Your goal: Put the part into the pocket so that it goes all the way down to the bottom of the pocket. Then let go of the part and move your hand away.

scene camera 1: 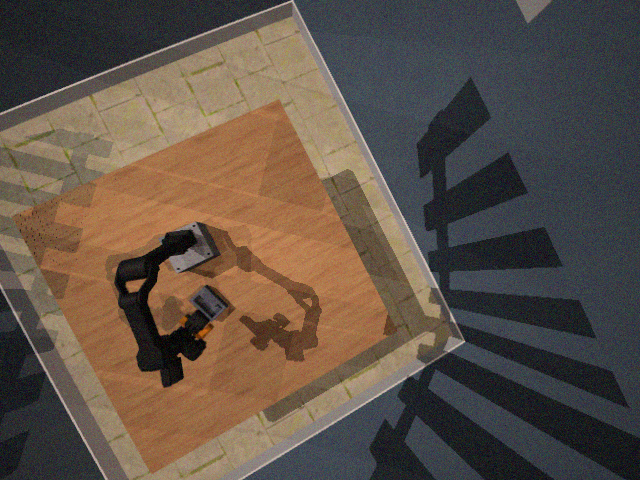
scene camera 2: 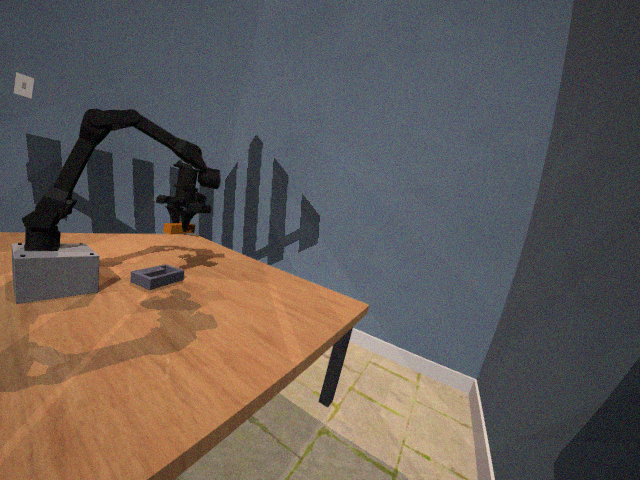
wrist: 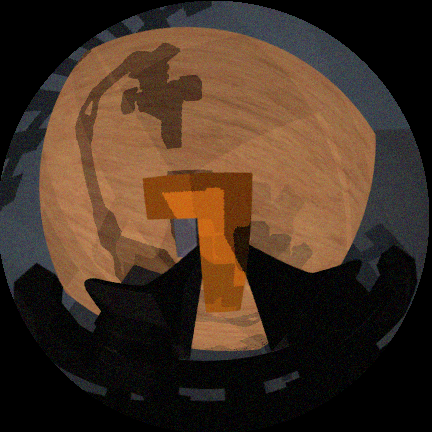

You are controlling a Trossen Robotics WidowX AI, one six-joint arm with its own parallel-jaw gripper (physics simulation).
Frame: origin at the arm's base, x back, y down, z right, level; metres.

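Seen in the pictures: gripper, between the fingertips: point(scene camera 1: 194, 327) point(scene camera 2: 180, 229) point(wrist: 221, 249); arm's base, origin of its link: point(scene camera 1: 187, 239) point(scene camera 2: 41, 248).
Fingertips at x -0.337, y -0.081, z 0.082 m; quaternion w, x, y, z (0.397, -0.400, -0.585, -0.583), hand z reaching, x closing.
Note:
Pixels of each thing's top centre, then the offset from my fingertips to it. Level surfaces: height alone.
- orange L-shaped part, centre of its top: point(wrist: 200, 264) point(scene camera 2: 177, 223) point(scene camera 1: 195, 325) dx +0.005, dy -0.018, dz -0.014 m
- blue-grey block with the pocket, centre of its top: point(wrist: 196, 226) point(scene camera 2: 159, 270) point(scene camera 1: 207, 304) dx +0.048, dy +0.150, dz -0.018 m
- wooden table, height of its surface: dy +0.186 m
The orange L-shaped part point(scene camera 1: 204, 331) point(scene camera 2: 173, 227) point(wrist: 211, 210) is held between the two black fingers of my gripper point(scene camera 1: 196, 323) point(scene camera 2: 181, 225) point(wrist: 221, 249), which is shut on its long leg. In the wrist view the short leg points left. The part hangs well above the table. The blue-grey block with the pocket point(scene camera 1: 199, 295) point(scene camera 2: 166, 279) point(wrist: 184, 238) stands on the table; its pocket opens upward and shows in both scene views. In scene camera 1 the gripper is at the block's lower-left side. In the wrist view the part hides most of the block, and the pocket cannot be seen.
The arm's grey base box point(scene camera 1: 206, 250) point(scene camera 2: 55, 276) stands on the wooden table point(scene camera 1: 289, 206) point(scene camera 2: 248, 330) point(wrist: 280, 100), near the block. Shadows of the arm fall across the table top. In scene camera 2 a table edge runs from lower middle to the right corner.

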